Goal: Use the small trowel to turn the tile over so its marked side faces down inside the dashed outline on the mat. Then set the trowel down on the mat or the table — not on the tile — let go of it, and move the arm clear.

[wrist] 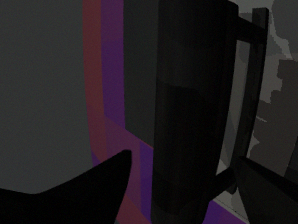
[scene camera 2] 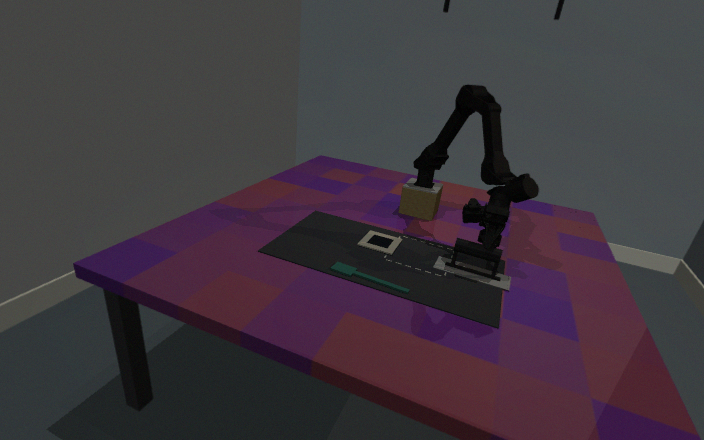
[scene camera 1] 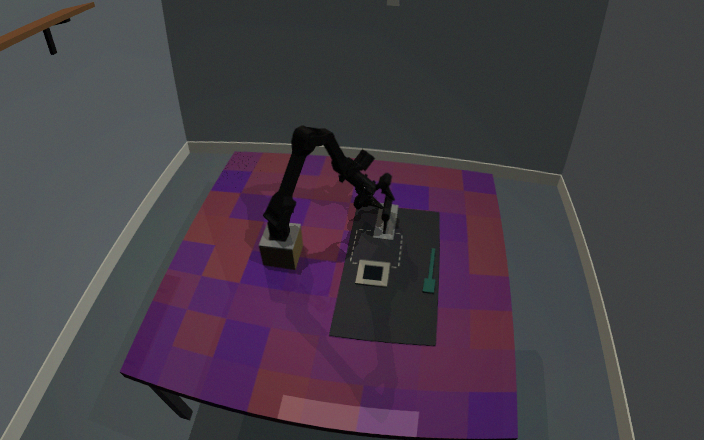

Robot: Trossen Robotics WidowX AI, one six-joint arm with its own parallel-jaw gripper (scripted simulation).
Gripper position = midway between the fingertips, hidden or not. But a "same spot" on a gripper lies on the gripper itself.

Scene:
my gripper: wrist; scene camera 2 485,253; scene camera 1
same spot on my gripper: [wrist: 103,187] = [scene camera 1: 387,195]

